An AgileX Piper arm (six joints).
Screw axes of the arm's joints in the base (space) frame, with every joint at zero. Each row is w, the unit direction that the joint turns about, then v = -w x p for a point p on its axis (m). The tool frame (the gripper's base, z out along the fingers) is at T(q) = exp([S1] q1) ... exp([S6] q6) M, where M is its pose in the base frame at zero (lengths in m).
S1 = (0, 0, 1, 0, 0, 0)
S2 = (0, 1, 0, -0.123, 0, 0)
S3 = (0, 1, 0, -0.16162, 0, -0.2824)
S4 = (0.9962, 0, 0.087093, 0, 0.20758, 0)
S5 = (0, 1, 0, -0.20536, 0, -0.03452)
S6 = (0.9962, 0, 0.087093, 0, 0.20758, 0)
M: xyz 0.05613 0 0.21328 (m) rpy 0 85 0 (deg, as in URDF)
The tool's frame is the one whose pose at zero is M.
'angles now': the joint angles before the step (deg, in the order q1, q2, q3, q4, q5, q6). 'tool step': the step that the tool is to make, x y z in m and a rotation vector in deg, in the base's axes. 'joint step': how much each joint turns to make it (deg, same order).
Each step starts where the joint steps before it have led.
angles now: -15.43 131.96 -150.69 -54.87 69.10 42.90
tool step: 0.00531 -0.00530 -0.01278 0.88 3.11 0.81
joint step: -0.57 1.91 -1.22 1.61 0.47 -2.99
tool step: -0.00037 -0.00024 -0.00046 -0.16 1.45 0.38
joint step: -0.04 0.09 -0.20 0.22 0.39 -1.63
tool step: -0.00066 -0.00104 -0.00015 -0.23 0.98 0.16
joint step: -0.13 0.01 -0.01 0.02 0.16 -1.05
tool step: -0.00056 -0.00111 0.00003 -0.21 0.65 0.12
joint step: -0.14 0.00 -0.02 0.00 0.04 -0.75
